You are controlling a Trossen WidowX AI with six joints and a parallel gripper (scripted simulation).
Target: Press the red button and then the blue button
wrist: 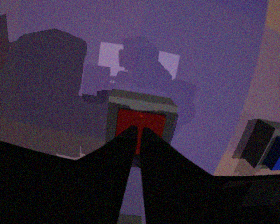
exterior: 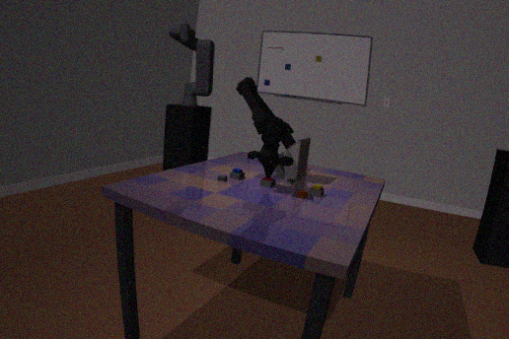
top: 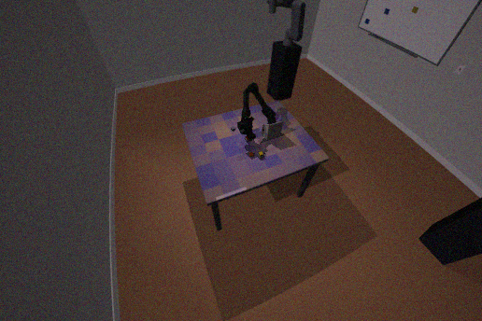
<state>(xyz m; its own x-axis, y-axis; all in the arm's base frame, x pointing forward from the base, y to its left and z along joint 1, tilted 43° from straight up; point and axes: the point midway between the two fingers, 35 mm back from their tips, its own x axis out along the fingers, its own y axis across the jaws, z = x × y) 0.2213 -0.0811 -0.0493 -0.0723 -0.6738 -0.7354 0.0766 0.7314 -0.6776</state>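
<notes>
Right now my gripper tip is 10 mm above the red button. From my gripper tip the other things lie so: blue button: 150 mm to the right, 20 mm behind; dark block: 180 mm to the right, 60 mm ahead, 20 mm below; orange-topped piece: 170 mm to the left, 60 mm ahead, 20 mm below.
</notes>
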